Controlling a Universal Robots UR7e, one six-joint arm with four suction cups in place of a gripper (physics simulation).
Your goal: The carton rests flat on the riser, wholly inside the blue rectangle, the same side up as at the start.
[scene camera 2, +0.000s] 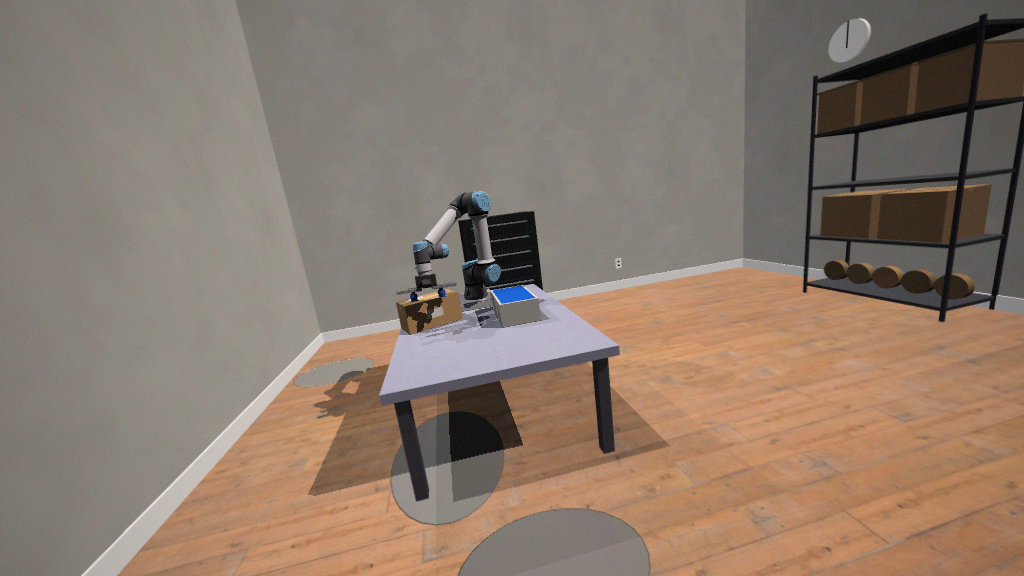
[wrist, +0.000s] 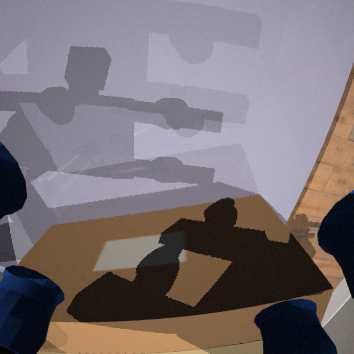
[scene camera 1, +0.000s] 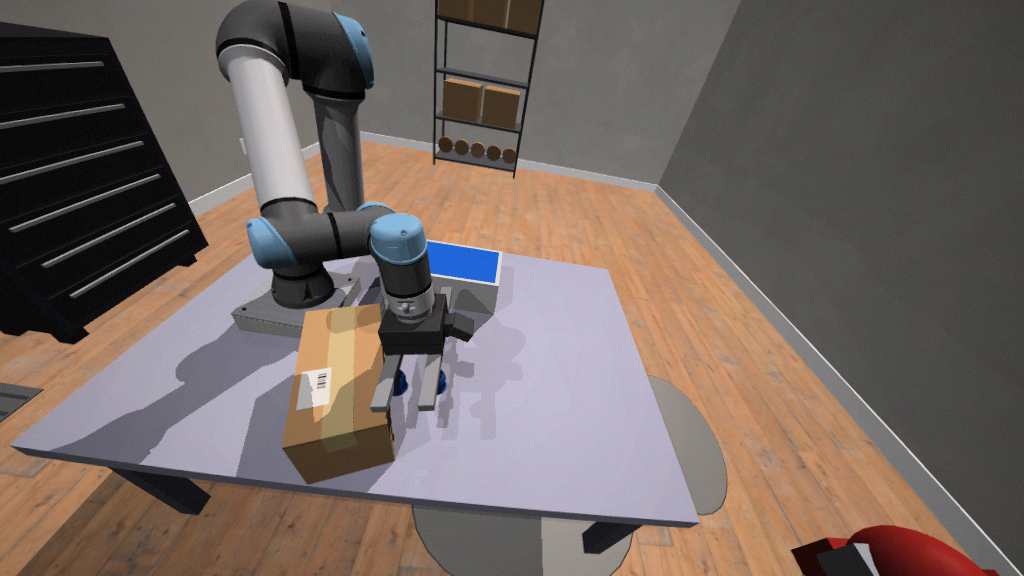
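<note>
The brown carton stands upright on the table, partly near its front edge, with tape and a barcode label on top and a pale label on one side. The grey riser stands apart, farther back; its top bears the blue rectangle, partly hidden by the arm in scene camera 1. My suction gripper is open, holding nothing. Its blue cups point down close above the carton's top edge, some of them off its side. Whether any cup touches cannot be told.
The table bears the arm's base plate beside the carton. A black drawer cabinet stands behind the arm. A shelf rack holds boxes far off. A red object shows at the front right.
</note>
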